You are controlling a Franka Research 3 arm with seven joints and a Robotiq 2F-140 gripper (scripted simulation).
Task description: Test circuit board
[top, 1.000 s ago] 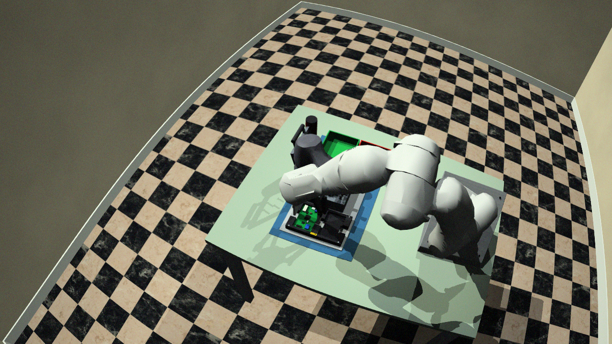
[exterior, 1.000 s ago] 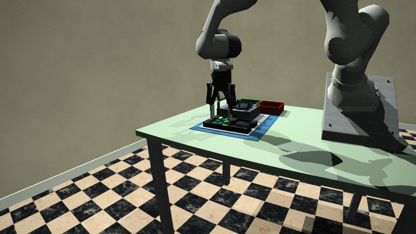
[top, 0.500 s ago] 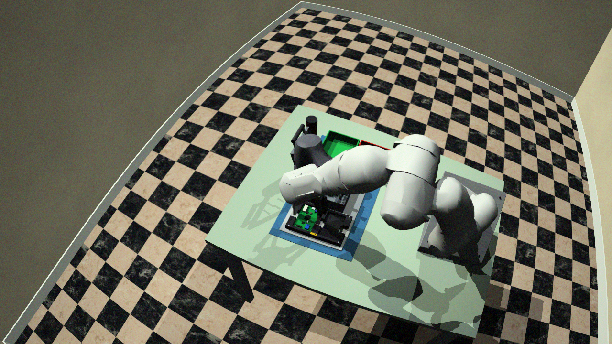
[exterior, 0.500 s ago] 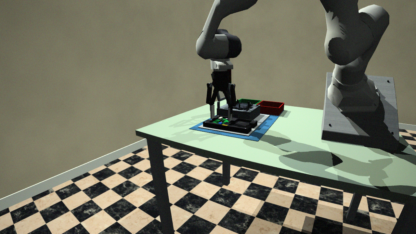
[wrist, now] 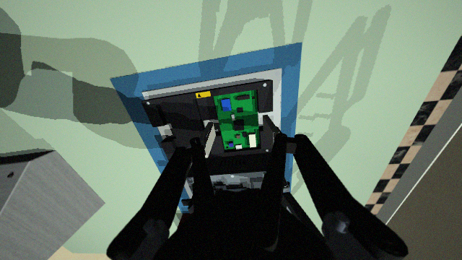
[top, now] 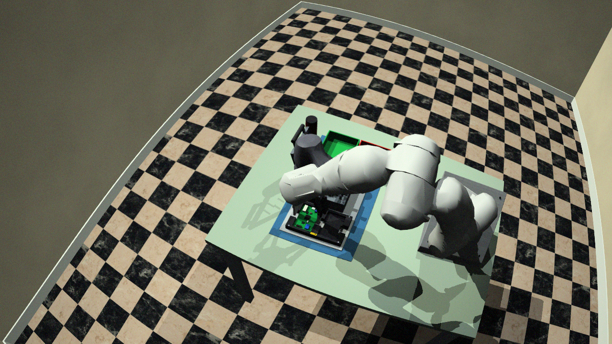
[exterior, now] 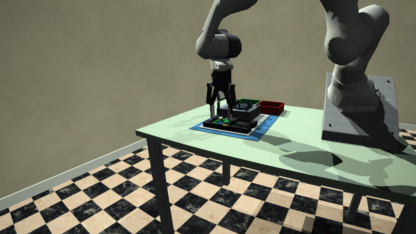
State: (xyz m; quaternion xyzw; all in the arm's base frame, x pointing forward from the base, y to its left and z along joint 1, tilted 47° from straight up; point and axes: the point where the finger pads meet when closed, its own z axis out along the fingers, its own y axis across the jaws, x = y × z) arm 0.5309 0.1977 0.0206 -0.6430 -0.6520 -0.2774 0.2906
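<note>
The green circuit board lies 40 mm below my hand. The rest, counted from my hand: tester plate 30 mm behind, 160 mm to the right, 20 mm above; tester lid 90 mm ahead, 170 mm to the right, 130 mm above; green bin 10 mm ahead, 370 mm to the right, 40 mm below.
</note>
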